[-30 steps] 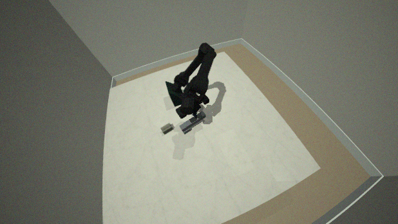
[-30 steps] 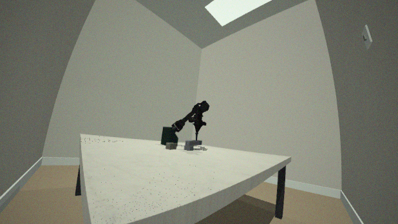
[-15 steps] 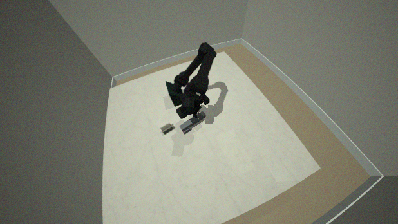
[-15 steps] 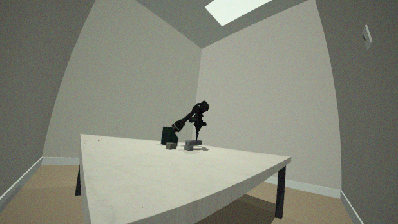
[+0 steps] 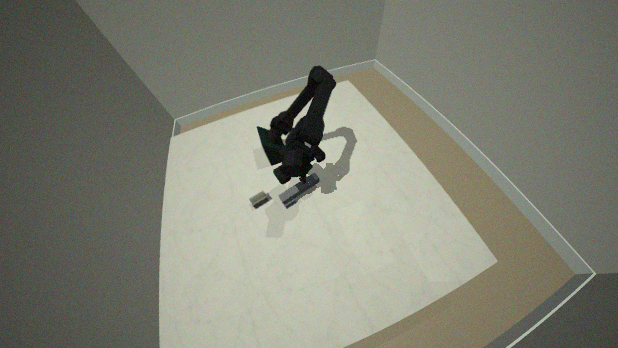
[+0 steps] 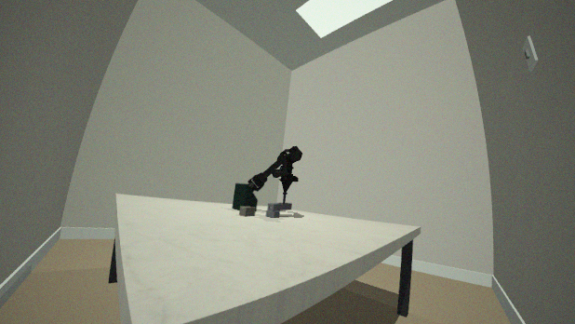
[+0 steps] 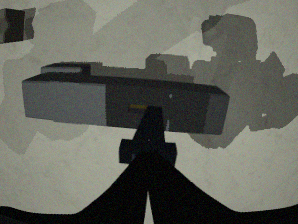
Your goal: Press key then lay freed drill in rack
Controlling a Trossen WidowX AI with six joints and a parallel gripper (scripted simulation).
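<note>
My gripper tip is now 3 cm above the dark key. The rest, counted from my gripper tip: grey rack: 4 cm behind, 21 cm to the right, 11 cm below; then drill: 1 cm ahead, 5 cm to the right, 8 cm below.
</note>
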